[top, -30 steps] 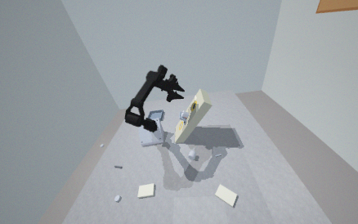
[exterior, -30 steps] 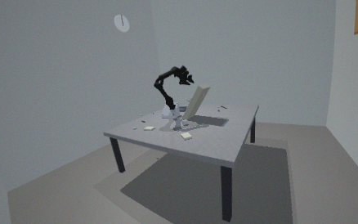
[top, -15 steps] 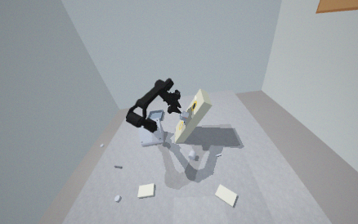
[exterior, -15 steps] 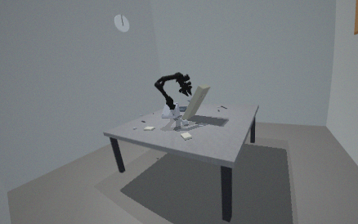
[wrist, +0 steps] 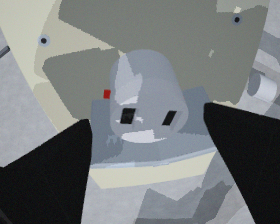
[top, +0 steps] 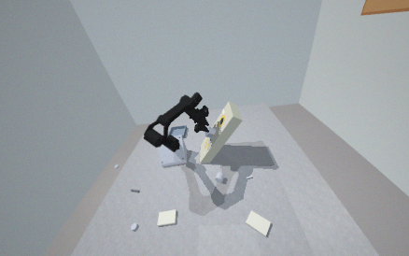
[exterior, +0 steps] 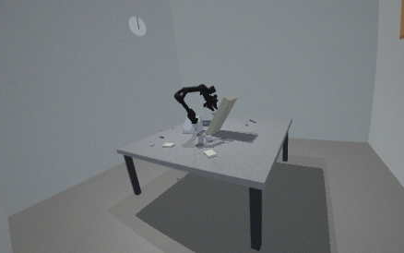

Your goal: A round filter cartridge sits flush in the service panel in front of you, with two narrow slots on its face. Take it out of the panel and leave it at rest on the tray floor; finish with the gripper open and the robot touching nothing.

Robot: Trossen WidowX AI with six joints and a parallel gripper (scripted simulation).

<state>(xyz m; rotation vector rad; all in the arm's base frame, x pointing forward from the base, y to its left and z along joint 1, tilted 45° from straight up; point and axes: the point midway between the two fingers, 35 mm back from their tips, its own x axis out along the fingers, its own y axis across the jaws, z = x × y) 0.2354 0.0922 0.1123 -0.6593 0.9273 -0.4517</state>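
The round filter cartridge lies 10 mm ahead of my gripper tip and 20 mm below it. Round my gripper tip: cream service panel: 50 mm ahead, 10 mm to the right, 40 mm below; grey tray: 300 mm behind, 300 mm to the left, 210 mm below.
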